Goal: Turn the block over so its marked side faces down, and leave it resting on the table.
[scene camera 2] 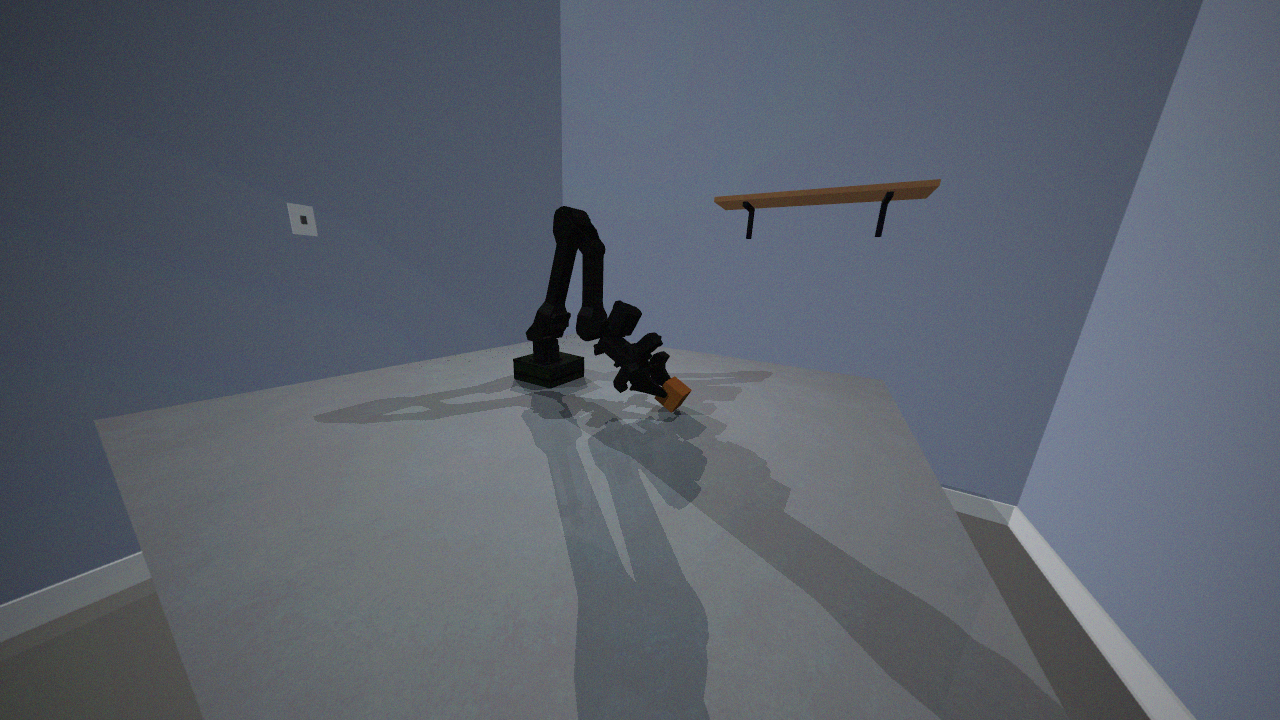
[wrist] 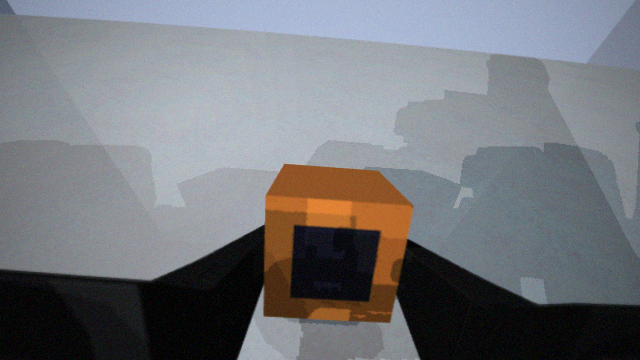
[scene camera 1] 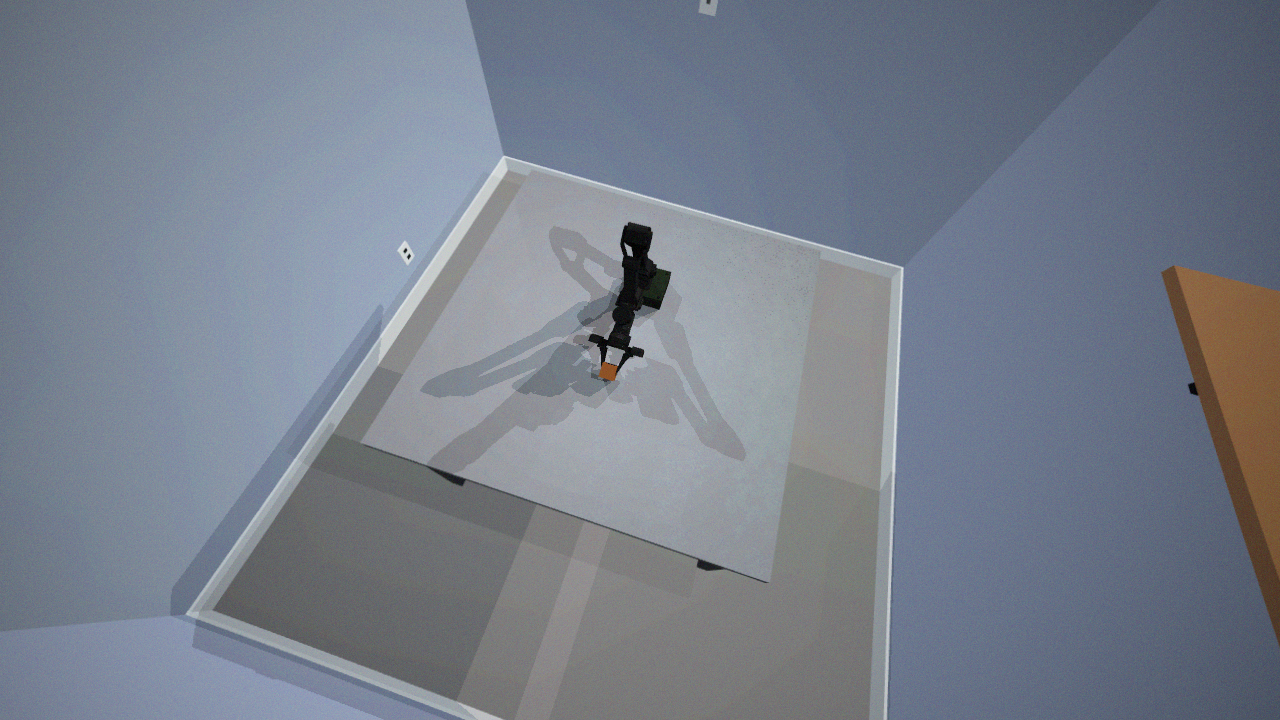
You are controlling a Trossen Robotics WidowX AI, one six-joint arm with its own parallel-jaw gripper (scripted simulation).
my gripper: scene camera 2; wrist 330, 238; scene camera 1
same spot on my gripper: [scene camera 1: 602, 345] = [scene camera 2: 641, 369]
